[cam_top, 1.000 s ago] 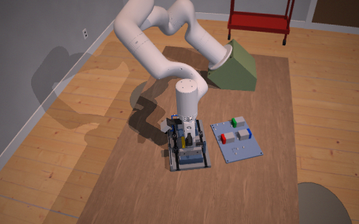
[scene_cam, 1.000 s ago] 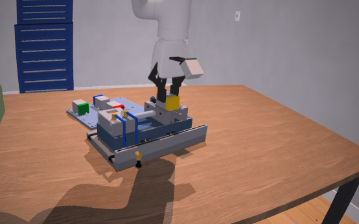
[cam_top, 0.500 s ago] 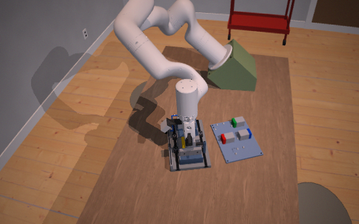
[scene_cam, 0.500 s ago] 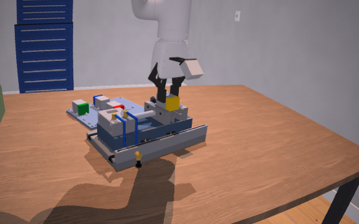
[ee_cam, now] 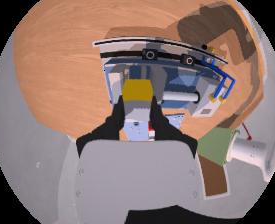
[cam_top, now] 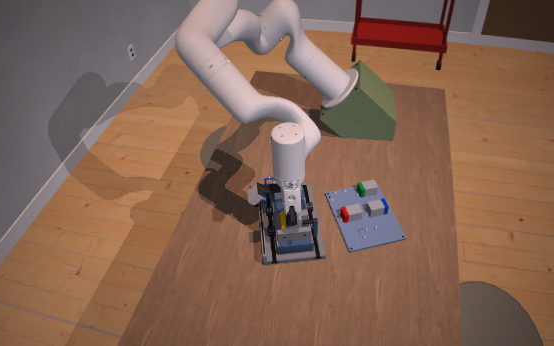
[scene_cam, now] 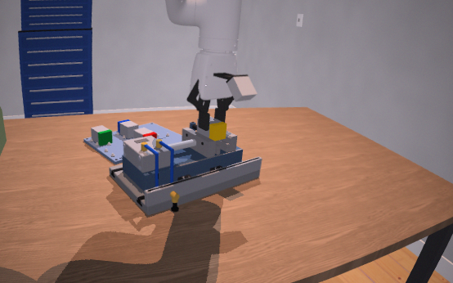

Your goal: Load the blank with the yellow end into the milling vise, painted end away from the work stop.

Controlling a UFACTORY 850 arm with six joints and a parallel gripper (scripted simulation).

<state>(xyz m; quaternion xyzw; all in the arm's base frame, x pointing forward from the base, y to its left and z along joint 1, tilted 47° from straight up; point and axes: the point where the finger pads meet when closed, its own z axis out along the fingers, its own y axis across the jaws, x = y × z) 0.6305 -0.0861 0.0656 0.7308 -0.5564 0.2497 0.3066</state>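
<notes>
Right now my hand is 2 cm above the yellow-ended blank. Also, from my hand: red-ended blank 12 cm behind, 18 cm to the left, 10 cm below; fixed jaw 3 cm ahead, 1 cm to the left, 5 cm below; milling vise 7 cm behind, 1 cm to the right, 9 cm below.
</notes>
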